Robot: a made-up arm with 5 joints. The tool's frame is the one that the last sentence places.
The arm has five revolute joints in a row. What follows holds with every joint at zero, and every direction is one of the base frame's.
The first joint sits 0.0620 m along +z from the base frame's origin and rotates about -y.
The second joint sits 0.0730 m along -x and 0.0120 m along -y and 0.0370 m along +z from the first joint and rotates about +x.
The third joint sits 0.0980 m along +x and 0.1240 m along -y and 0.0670 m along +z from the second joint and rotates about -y.
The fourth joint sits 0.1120 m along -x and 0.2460 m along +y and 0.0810 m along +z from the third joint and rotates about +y.
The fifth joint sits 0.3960 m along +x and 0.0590 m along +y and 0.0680 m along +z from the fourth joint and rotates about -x.
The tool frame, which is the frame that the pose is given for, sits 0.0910 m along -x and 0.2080 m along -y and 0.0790 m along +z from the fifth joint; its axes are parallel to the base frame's.
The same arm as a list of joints. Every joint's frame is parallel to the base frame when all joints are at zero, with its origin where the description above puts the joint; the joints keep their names.
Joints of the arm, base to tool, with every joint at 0 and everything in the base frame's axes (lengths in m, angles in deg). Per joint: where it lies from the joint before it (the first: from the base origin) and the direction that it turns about. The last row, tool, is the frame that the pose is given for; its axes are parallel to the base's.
joint 1: axis -y xyz 0 0 0.062
joint 2: axis +x xyz -0.073 -0.012 0.037
joint 3: axis -y xyz 0.098 -0.124 0.067
joint 4: axis +y xyz -0.112 0.246 0.081
joint 5: axis -x xyz 0.396 0.059 0.068
tool: xyz -0.091 -0.208 0.079

